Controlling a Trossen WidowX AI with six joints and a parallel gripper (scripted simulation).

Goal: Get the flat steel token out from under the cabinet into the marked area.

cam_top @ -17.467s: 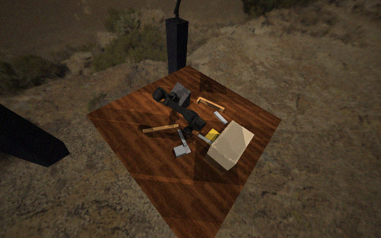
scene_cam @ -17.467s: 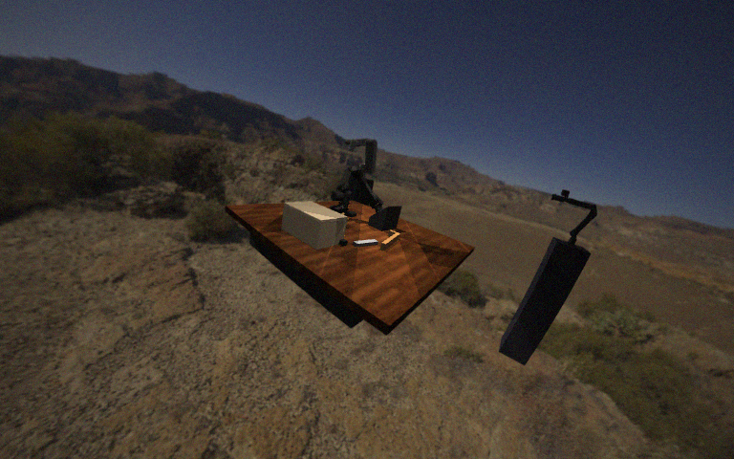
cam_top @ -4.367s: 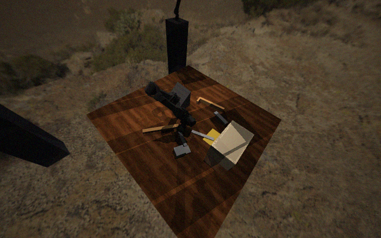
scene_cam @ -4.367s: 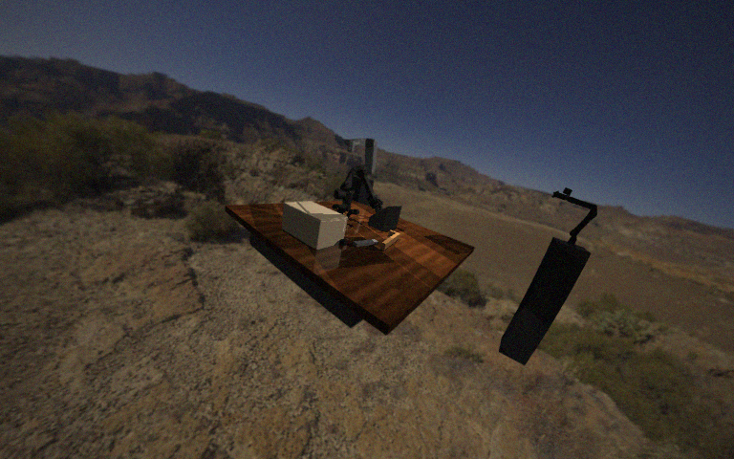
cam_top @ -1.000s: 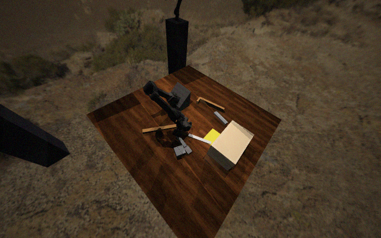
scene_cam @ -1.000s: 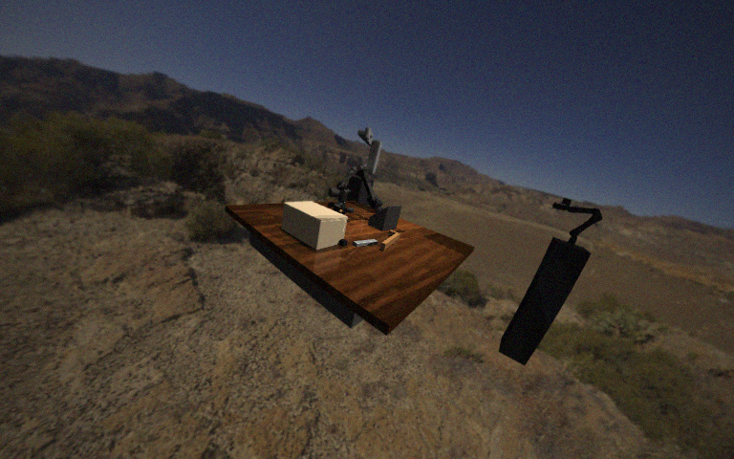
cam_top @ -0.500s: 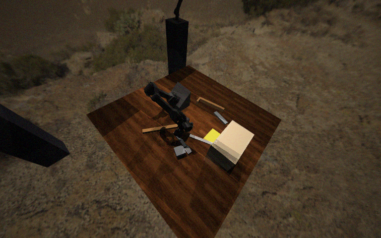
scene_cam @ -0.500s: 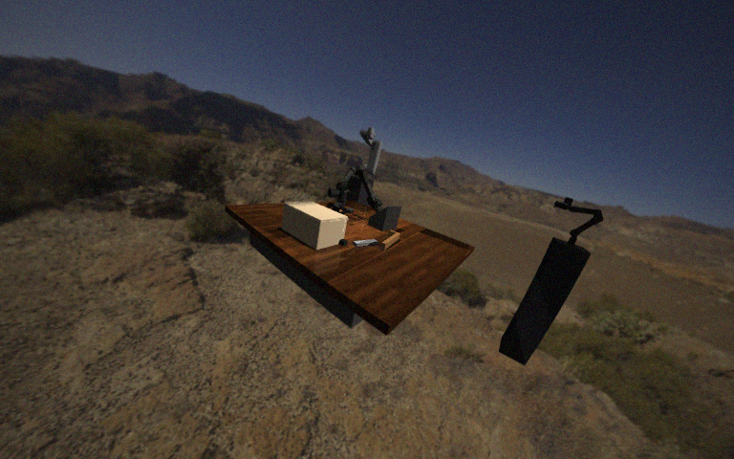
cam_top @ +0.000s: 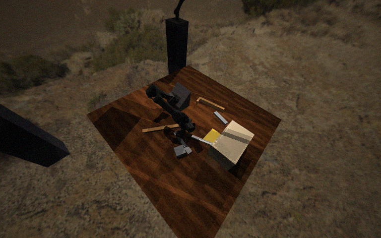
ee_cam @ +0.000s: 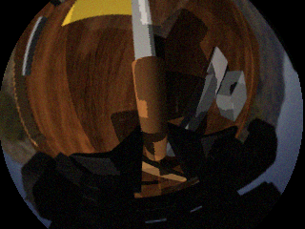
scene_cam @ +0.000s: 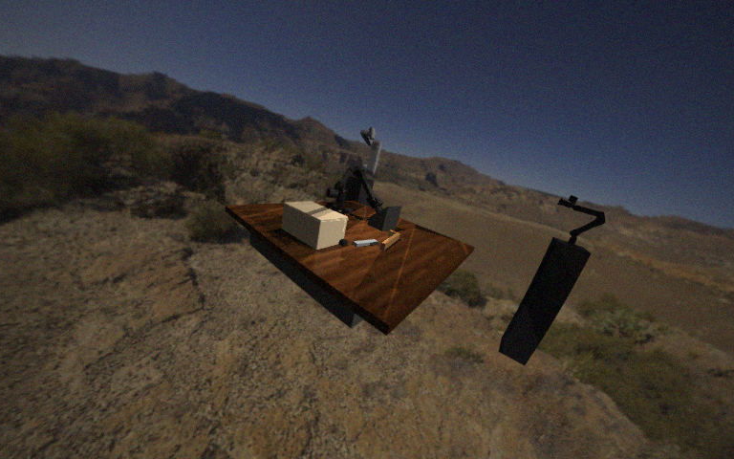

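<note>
Right now my gripper tip is 80 mm short of the grey scraper and 80 mm to the left of it. The rest, counted from my gripper tip: steel token (350 mm ahead, 170 mm to the left); wooden stick (170 mm behind, 110 mm to the right); grey block (100 mm ahead, 140 mm to the right, 10 mm above).
</note>
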